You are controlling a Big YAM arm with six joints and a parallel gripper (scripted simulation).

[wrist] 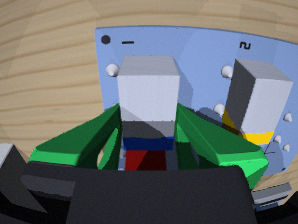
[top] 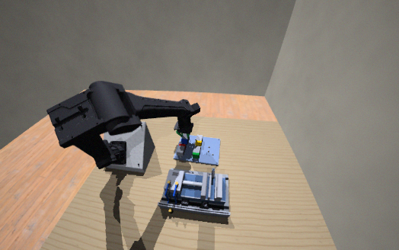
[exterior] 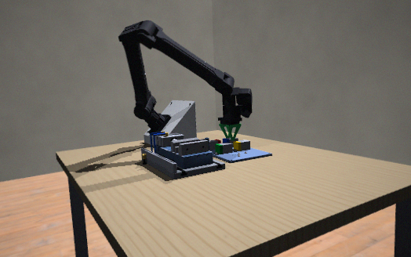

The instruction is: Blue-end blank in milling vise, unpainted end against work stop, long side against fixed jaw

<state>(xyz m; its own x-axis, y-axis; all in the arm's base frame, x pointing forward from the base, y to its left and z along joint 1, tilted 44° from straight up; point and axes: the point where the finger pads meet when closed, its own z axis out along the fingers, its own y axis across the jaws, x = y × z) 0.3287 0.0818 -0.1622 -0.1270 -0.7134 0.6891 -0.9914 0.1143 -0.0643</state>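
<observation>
Right now the blue-ended blank is 20 mm below my hand. From my hand the other things lie so: blue plate (80 mm ahead, 60 mm to the right, 40 mm below); then yellow-ended blank (90 mm ahead, 20 mm below, 10 mm to the right); then red-ended blank (90 mm to the right, 20 mm below, 10 mm behind).
</observation>
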